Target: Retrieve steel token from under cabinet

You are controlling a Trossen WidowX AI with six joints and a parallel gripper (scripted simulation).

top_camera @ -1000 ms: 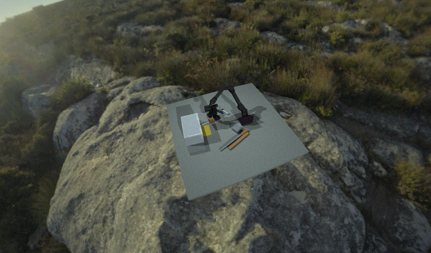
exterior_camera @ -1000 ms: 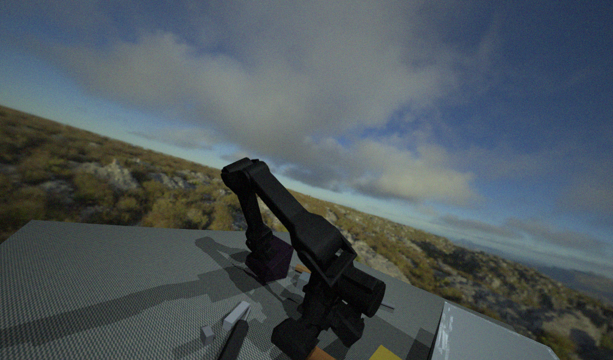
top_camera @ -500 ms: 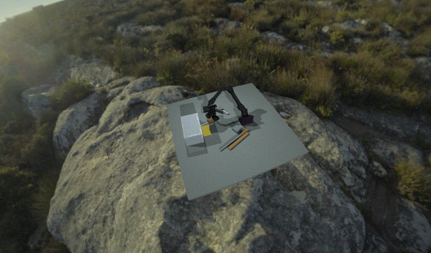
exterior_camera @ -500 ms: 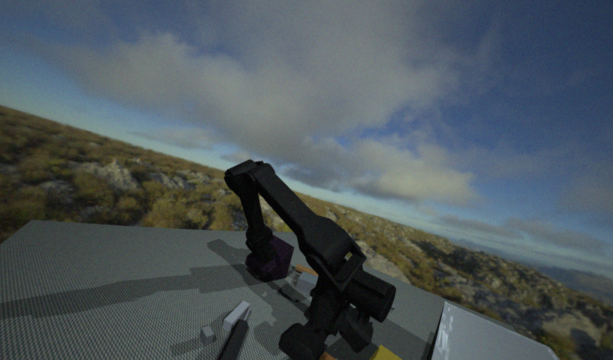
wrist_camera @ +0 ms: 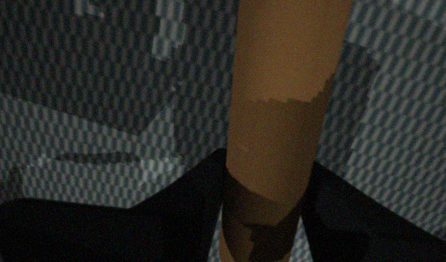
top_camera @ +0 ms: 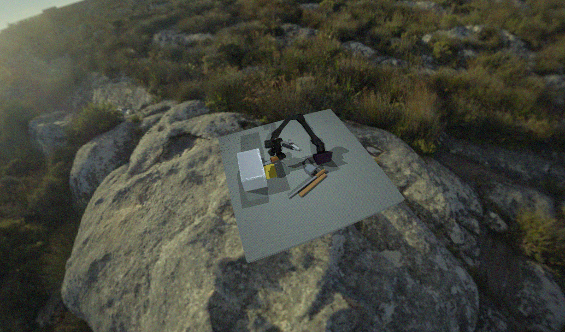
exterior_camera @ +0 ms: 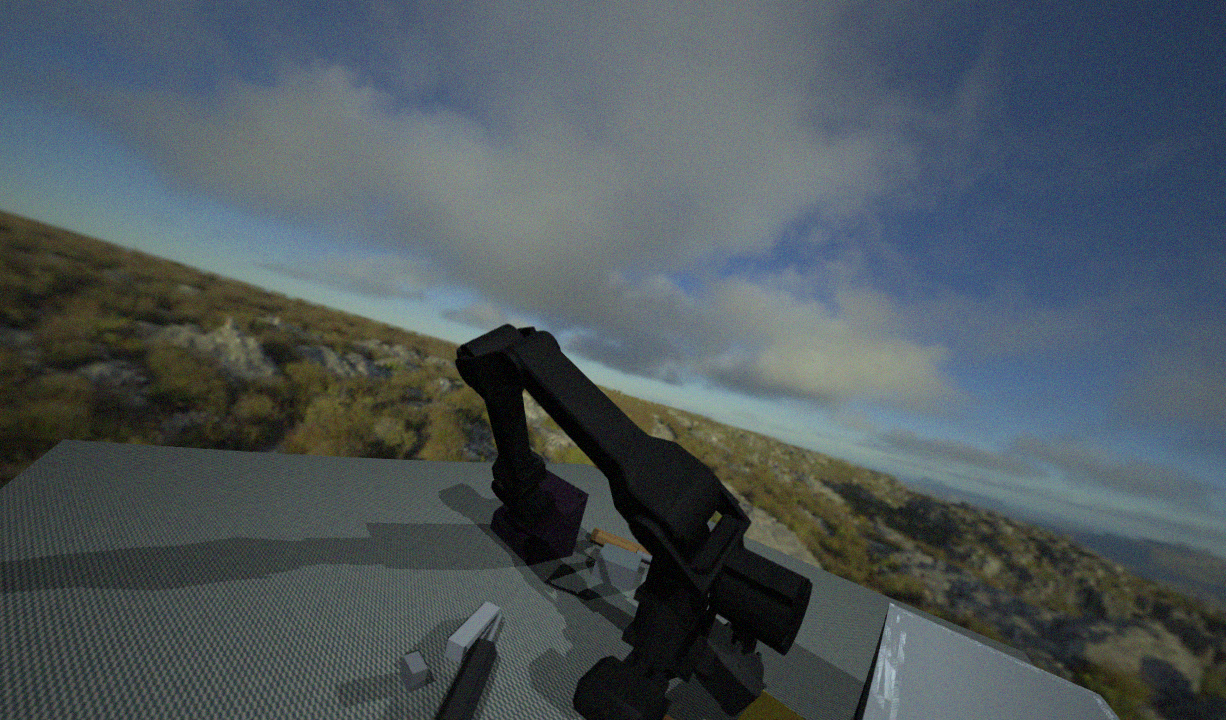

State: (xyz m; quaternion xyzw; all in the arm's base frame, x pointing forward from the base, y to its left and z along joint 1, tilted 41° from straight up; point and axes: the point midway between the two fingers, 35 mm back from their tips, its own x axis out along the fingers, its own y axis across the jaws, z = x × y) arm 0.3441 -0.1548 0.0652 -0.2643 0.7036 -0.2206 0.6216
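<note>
Now: gripper tip 19 cm past the grey bar and 5 cm to the left of it. The rest, counted from my gripper tip: grey block 19 cm behind, 24 cm to the left, 1 cm above; then small grey cube 17 cm behind, 13 cm to the right; then wooden stick 14 cm behind, 39 cm to the left.
</note>
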